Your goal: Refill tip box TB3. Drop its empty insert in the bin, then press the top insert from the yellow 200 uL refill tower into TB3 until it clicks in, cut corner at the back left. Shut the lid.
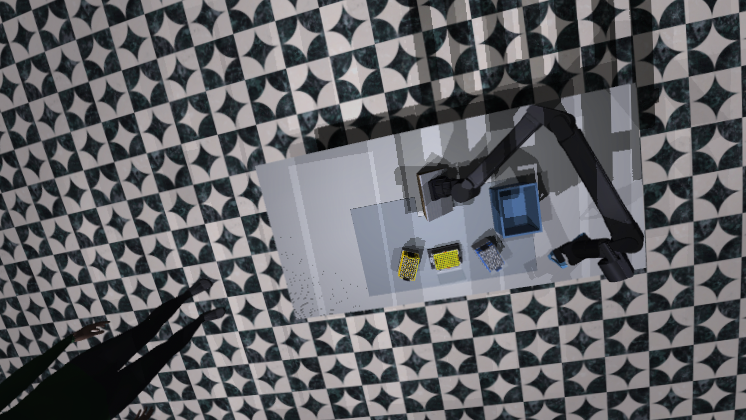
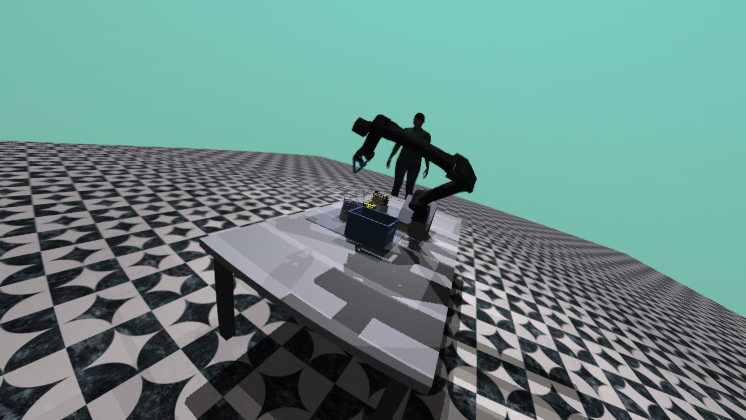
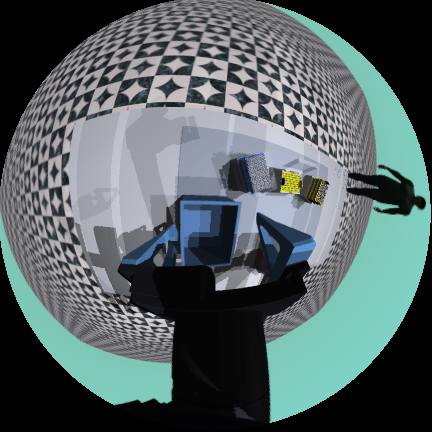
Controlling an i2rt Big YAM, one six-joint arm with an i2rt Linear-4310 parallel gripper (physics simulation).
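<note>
My gripper (image 1: pixel 566 248) (image 2: pixel 357 163) (image 3: pixel 214 222) is open and empty, high above the table beyond the bin from the arm's base. The blue bin (image 1: pixel 531 206) (image 2: pixel 368 229) (image 3: pixel 237 225) is open-topped; no insert can be made out inside. A low box with a yellow perforated insert (image 1: pixel 446 259) (image 2: pixel 369 205) (image 3: pixel 291 182) stands in the middle of the row, apparently TB3, though no label is readable. A faint clear panel (image 2: pixel 359 195) stands upright near it, perhaps its open lid. The yellow refill tower (image 1: pixel 408 265) (image 2: pixel 381 198) (image 3: pixel 318 191) stands beside it, turned slightly; the cut corners are too small to tell.
A blue-edged stack (image 1: pixel 489 255) (image 2: pixel 350 207) (image 3: pixel 256 172) with a grey speckled top stands at an angle on the box's other side, between it and the bin. The arm's base plate (image 1: pixel 437 208) stands behind the row. A person (image 2: pixel 417 143) (image 3: pixel 400 192) stands beyond the table.
</note>
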